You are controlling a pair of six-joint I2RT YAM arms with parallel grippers.
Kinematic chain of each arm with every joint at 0, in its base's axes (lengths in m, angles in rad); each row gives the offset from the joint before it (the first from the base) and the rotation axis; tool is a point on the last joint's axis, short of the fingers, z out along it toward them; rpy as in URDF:
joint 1: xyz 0 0 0.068 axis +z
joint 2: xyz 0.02 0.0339 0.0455 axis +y
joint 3: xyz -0.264 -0.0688 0 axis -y
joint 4: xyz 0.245 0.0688 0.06 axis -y
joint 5: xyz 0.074 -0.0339 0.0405 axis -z
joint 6: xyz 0.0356 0 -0.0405 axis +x
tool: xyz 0 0 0 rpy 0 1.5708 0
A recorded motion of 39 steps. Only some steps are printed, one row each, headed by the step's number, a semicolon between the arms.
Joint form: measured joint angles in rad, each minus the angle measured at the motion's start. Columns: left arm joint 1, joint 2, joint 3, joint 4, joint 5, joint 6; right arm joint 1, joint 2, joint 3, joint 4, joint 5, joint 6.
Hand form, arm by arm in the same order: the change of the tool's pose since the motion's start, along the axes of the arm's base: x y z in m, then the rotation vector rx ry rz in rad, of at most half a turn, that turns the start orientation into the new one. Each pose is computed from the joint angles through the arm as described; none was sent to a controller.
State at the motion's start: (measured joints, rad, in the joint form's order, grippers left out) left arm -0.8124 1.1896 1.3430 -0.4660 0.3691 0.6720; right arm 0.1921 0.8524 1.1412 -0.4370 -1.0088 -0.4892
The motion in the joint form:
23: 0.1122 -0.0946 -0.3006 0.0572 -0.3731 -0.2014; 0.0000 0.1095 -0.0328 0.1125 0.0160 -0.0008
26: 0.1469 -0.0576 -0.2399 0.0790 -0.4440 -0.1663; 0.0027 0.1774 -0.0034 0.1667 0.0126 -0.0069
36: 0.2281 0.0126 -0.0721 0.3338 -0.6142 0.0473; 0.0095 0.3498 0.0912 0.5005 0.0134 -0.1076
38: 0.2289 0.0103 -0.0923 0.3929 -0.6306 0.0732; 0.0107 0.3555 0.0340 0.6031 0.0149 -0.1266
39: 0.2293 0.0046 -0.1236 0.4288 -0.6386 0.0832; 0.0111 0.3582 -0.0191 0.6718 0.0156 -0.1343
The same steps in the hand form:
23: 0.0202 0.0374 -0.0759 0.0941 0.1644 0.5320; 0.0380 0.0071 -0.0172 -0.0085 0.0280 -0.0157
26: 0.0347 0.0401 -0.0612 0.0875 0.0918 0.6200; 0.0561 0.0113 -0.0150 -0.0071 0.0070 -0.0092
36: 0.0656 0.0516 0.0072 -0.0331 -0.2953 0.8223; 0.1023 0.0222 0.0101 0.0076 -0.3375 -0.0024
38: 0.0667 0.0518 0.0072 -0.0463 -0.3376 0.8379; 0.1069 0.0234 -0.0011 0.0087 -0.3941 -0.0039
39: 0.0672 0.0519 0.0015 -0.0463 -0.3508 0.8454; 0.1098 0.0241 -0.0135 0.0085 -0.4138 -0.0047

